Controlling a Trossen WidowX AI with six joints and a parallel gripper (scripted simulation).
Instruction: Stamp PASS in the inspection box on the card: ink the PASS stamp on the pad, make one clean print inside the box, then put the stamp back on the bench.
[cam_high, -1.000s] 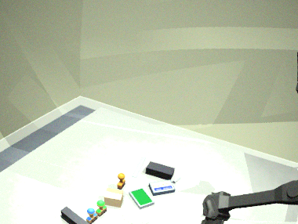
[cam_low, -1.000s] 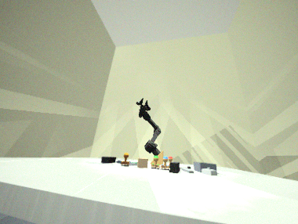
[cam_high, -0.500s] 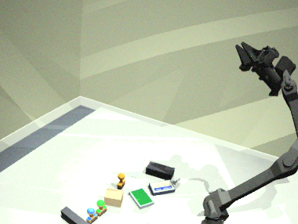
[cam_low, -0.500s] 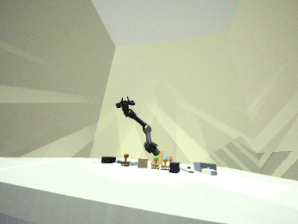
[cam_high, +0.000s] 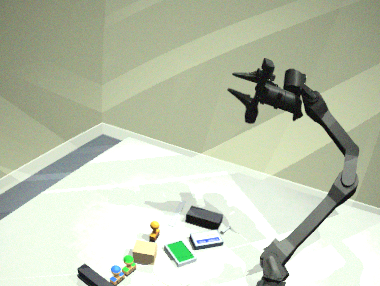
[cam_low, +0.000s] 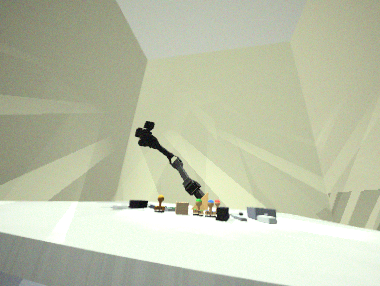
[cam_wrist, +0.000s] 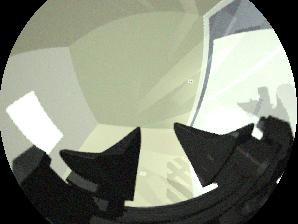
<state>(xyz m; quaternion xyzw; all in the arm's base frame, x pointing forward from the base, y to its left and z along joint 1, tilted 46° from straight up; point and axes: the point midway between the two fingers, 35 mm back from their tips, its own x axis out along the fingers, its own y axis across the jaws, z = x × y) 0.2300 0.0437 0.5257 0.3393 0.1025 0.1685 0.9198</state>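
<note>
The green-knob stamp lies 440 mm below my gripper tip, 360 mm to the left of it and 80 mm ahead of it. Round my gripper tip: orange-knobbed stamp (440 mm below, 200 mm to the left, 100 mm ahead); black block (440 mm below, 50 mm to the left); green ink pad (450 mm below, 230 mm to the left).
</note>
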